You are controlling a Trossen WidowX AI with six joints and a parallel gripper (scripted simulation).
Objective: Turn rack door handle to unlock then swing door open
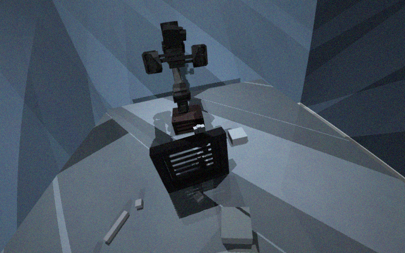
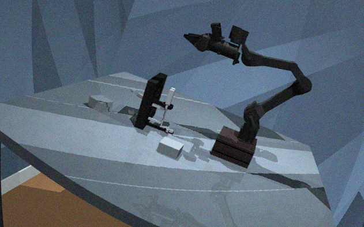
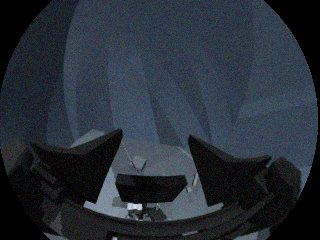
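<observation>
Right now my gripper tip is 30 mm past the thin upright handle, 20 mm to the right of it and 280 mm above it. Also, from my gripper tip: thin bar (150 mm ahead, 300 mm to the right, 380 mm below).
</observation>
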